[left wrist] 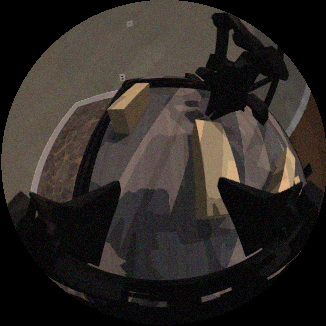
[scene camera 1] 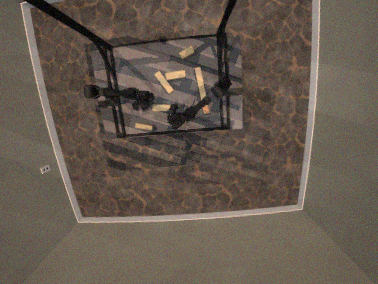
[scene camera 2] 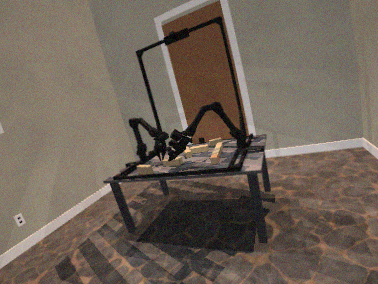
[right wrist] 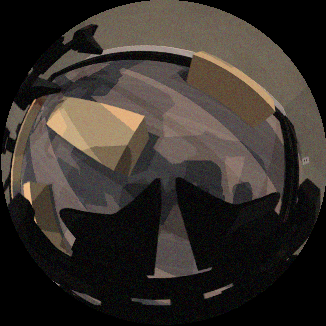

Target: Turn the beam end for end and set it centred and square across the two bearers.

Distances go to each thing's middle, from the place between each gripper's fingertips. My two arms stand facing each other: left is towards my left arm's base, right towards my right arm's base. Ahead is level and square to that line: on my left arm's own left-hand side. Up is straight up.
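Pale beam point(right wrist: 28, 120): from my right hand, 450 mm to the left, 80 mm behind, 10 mm below.
My left hand: 290 mm to the right of the pale beam, 180 mm past, 50 mm above.
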